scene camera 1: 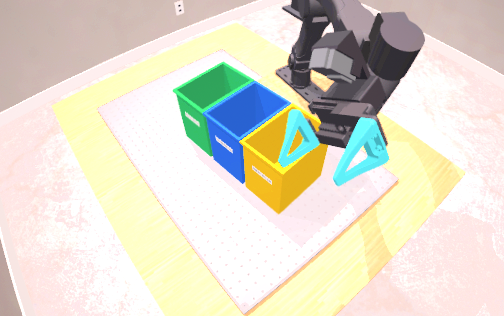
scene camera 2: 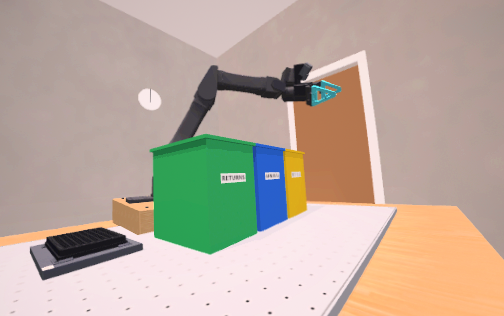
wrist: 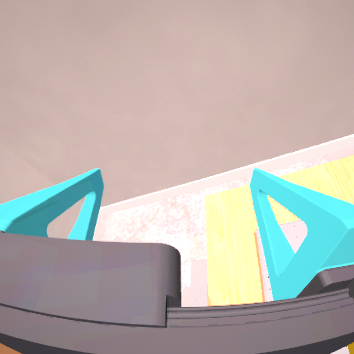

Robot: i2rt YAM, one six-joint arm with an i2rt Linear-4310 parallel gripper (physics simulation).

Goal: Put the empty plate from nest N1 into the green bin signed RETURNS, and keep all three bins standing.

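Where they show: gripper, between the fingertips: (scene camera 1: 305, 173) (scene camera 2: 338, 91) (wrist: 176, 176); arm's base, origin of its link: (scene camera 1: 300, 84).
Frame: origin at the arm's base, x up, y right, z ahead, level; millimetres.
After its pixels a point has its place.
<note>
The green bin (scene camera 1: 196, 131) @[x 14, y -16, z 383 mm] (scene camera 2: 200, 200) @[x 24, y 55, z 379 mm] stands upright at one end of the row; its sign reads RETURNS in scene camera 2. The blue bin (scene camera 1: 230, 161) @[x 5, y -155, z 355 mm] (scene camera 2: 271, 205) @[x -10, y -124, z 361 mm] and the yellow bin (scene camera 1: 265, 192) @[x -5, y -279, z 329 mm] (scene camera 2: 296, 192) @[x 6, y -259, z 333 mm] stand upright beside it. A black ribbed plate (scene camera 2: 86, 242) @[x -30, y 193, z 276 mm] lies on a grey nest (scene camera 2: 52, 268) @[x -44, y 227, z 319 mm] at the left of scene camera 2; no N1 mark can be read, and neither shows in scene camera 1. My gripper (scene camera 1: 311, 174) @[x 332, y -462, z 397 mm] (scene camera 2: 338, 92) @[x 332, y -462, z 397 mm] (wrist: 176, 176) @[x 332, y -462, z 397 mm] is open and empty, held high near the yellow-bin end, far from the plate. The bins' floors are hidden.
The bins stand close together in a row on a white perforated board (scene camera 1: 200, 240) @[x -55, y -281, z 518 mm] (scene camera 2: 300, 275) @[x -55, y 14, z 528 mm], which lies on a wooden table (scene camera 1: 132, 230) @[x -68, y -157, z 655 mm] (scene camera 2: 425, 255) @[x -68, y -160, z 616 mm]. A wooden block (scene camera 2: 131, 215) @[x -24, y 103, z 94 mm] is behind the nest. My arm (scene camera 2: 245, 82) @[x 395, y -238, z 166 mm] extends above the bins' height.
</note>
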